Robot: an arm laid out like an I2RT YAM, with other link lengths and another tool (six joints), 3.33 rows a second.
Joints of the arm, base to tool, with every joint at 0 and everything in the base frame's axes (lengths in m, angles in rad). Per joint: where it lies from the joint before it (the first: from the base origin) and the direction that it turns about. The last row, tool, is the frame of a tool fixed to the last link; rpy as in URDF.
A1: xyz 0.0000 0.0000 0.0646 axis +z
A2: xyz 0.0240 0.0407 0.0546 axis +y
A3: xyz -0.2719 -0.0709 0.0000 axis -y
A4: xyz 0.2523 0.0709 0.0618 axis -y
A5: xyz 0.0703 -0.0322 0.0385 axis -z
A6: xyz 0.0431 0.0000 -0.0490 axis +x
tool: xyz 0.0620 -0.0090 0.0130 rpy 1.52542 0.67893 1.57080
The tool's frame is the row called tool.
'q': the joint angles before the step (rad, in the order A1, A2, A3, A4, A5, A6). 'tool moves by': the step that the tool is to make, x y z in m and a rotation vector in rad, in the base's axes. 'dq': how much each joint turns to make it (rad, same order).
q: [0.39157, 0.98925, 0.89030, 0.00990, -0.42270, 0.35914]
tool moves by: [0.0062, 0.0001, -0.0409, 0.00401, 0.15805, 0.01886]
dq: [-0.02202, 0.03176, -0.06473, -0.02211, -0.04959, 0.06174]
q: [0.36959, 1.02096, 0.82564, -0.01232, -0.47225, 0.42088]
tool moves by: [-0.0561, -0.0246, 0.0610, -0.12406, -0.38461, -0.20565]
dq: [0.12946, -0.26885, -0.01273, -0.02804, 0.35823, -0.25141]
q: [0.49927, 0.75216, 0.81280, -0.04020, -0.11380, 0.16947]
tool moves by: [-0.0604, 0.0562, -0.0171, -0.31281, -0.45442, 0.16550]
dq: [0.36997, -0.07409, -0.19246, 0.25557, 0.15076, -0.54447]
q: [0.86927, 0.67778, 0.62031, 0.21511, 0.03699, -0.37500]
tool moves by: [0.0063, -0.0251, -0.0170, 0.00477, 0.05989, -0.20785]
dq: [0.00986, -0.06847, -0.04891, -0.05724, 0.22239, 0.01858]
